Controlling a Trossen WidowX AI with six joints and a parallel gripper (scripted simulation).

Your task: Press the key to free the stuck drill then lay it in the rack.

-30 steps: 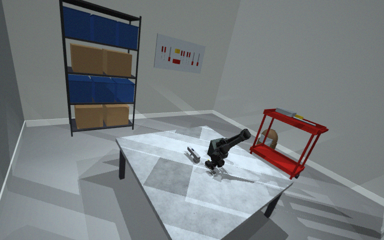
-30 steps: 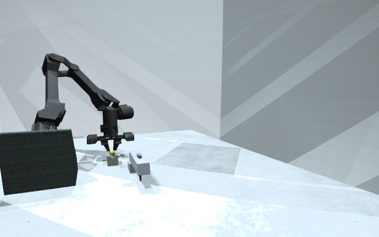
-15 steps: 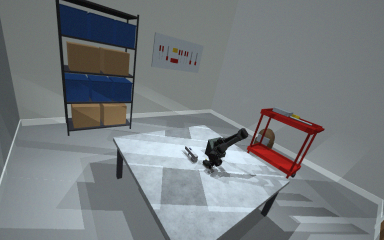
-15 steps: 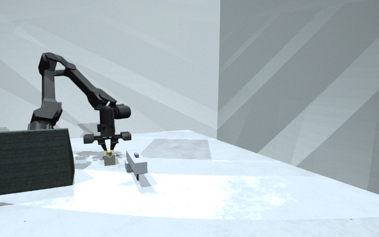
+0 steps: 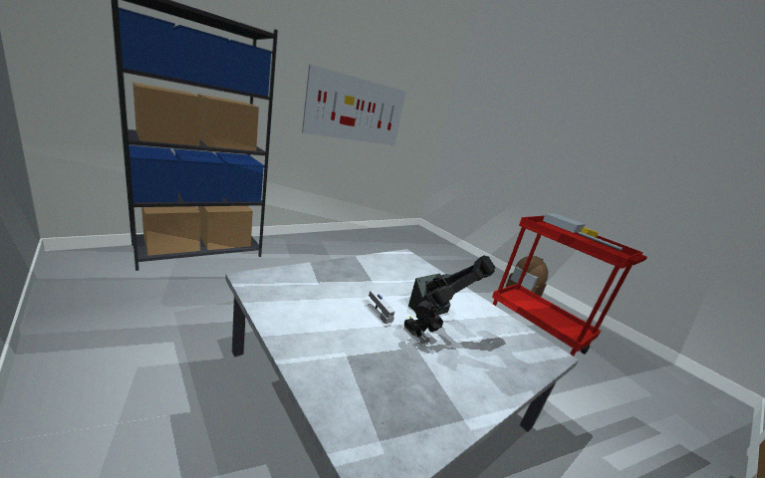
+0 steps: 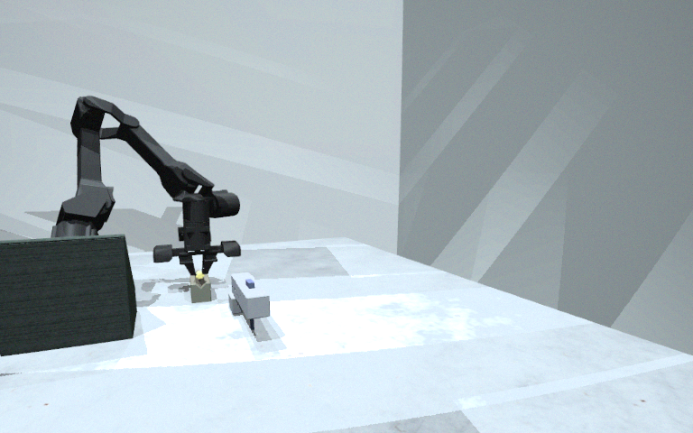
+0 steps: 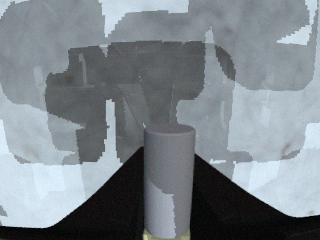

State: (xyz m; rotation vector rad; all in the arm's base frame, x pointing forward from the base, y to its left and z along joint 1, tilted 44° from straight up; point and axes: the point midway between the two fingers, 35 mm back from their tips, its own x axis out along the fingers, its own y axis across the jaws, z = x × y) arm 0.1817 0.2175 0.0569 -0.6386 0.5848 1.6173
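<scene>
Right now my gripper tip is 6 cm to the left of the rack and 1 cm below it. From my gripper tip the other things lie so: grey holder block 22 cm to the right, 9 cm ahead, 4 cm above.
</scene>
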